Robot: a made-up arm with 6 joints. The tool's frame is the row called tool.
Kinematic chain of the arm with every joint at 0, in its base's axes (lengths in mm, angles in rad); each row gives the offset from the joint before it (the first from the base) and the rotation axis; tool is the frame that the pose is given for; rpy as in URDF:
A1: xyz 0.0 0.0 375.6 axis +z
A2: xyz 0.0 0.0 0.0 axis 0 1 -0.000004
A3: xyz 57.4 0.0 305.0 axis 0 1 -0.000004
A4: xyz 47.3 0.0 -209.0 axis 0 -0.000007 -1
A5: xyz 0.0 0.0 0.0 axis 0 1 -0.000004
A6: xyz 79.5 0.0 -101.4 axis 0 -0.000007 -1
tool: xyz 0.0 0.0 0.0 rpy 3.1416 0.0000 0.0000
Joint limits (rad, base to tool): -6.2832..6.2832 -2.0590..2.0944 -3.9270..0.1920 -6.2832..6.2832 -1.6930..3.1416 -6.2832..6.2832
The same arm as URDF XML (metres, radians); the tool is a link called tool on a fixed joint. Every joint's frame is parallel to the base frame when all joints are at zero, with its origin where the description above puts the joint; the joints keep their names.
<robot name="arm">
  <joint name="tool_joint" type="fixed">
    <parent link="link6"/>
    <child link="tool"/>
    <origin xyz="0 0 0" rpy="-3.1416 0 0"/>
  </joint>
  <joint name="A6" type="revolute">
    <parent link="link5"/>
    <child link="link6"/>
    <origin xyz="0.0795 0 -0.1014"/>
    <axis xyz="0 0 -1"/>
    <limit lower="-6.2832" upper="6.2832"/>
  </joint>
  <joint name="A5" type="revolute">
    <parent link="link4"/>
    <child link="link5"/>
    <origin xyz="0 0 0"/>
    <axis xyz="0 1 0"/>
    <limit lower="-1.693" upper="3.1416"/>
  </joint>
  <joint name="A4" type="revolute">
    <parent link="link3"/>
    <child link="link4"/>
    <origin xyz="0.0473 0 -0.209"/>
    <axis xyz="0 0 -1"/>
    <limit lower="-6.2832" upper="6.2832"/>
  </joint>
  <joint name="A3" type="revolute">
    <parent link="link2"/>
    <child link="link3"/>
    <origin xyz="0.0574 0 0.305"/>
    <axis xyz="0 1 0"/>
    <limit lower="-3.927" upper="0.192"/>
  </joint>
  <joint name="A2" type="revolute">
    <parent link="link1"/>
    <child link="link2"/>
    <origin xyz="0 0 0"/>
    <axis xyz="0 1 0"/>
    <limit lower="-2.059" upper="2.0944"/>
  </joint>
  <joint name="A1" type="revolute">
    <parent link="base"/>
    <child link="link1"/>
    <origin xyz="0 0 0.3756"/>
    <axis xyz="0 0 1"/>
    <limit lower="-6.2832" upper="6.2832"/>
  </joint>
  <link name="base"/>
  <link name="link1"/>
  <link name="link2"/>
  <link name="link3"/>
  <link name="link4"/>
  <link name="link5"/>
  <link name="link6"/>
  <link name="tool"/>
</robot>

